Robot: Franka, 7 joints.
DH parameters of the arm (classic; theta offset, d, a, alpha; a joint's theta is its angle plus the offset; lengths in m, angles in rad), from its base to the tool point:
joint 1: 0 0.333 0 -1.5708
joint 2: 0 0 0 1.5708
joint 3: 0 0.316 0.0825 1.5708
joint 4: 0 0 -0.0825 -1.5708
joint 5: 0 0.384 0 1.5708
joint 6: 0 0 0.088 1.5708
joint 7: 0 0.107 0 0
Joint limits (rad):
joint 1: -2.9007..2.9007
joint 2: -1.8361..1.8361
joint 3: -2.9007..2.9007
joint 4: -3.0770..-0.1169
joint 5: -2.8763..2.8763
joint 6: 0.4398..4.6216
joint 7: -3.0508..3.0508
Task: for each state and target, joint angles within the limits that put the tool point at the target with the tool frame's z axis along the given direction. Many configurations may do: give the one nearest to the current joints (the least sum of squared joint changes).
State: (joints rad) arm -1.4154 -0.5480 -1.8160 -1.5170 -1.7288 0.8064 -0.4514
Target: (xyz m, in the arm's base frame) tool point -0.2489 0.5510 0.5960 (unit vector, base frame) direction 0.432 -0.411 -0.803
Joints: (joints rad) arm -1.5494 -0.9097 -1.6423 -0.6284 -1.1838 0.4527 -0.4514
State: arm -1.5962 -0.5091 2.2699 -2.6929 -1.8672 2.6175 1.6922
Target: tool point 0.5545 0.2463 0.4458 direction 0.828 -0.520 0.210
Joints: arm -1.5239 -0.3639 1.9393 -2.0116 -1.8315 2.0760 1.6922
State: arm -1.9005 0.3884 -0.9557 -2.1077 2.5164 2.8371 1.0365
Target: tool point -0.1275 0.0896 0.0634 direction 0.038 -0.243 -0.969
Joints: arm -2.3562 0.7129 -0.7191 -2.9918 2.0454 2.3395 1.0365
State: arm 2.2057 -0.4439 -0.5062 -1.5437 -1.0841 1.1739 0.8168
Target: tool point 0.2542 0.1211 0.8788 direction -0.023 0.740 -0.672
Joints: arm 2.3644 -1.1807 -0.3689 -1.5890 -0.6941 1.3779 0.8168
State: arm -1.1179 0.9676 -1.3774 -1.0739 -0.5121 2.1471 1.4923
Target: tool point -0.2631 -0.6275 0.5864 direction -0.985 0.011 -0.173
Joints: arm -0.8907 0.7869 -1.4774 -1.5310 -0.5803 2.3496 1.4923
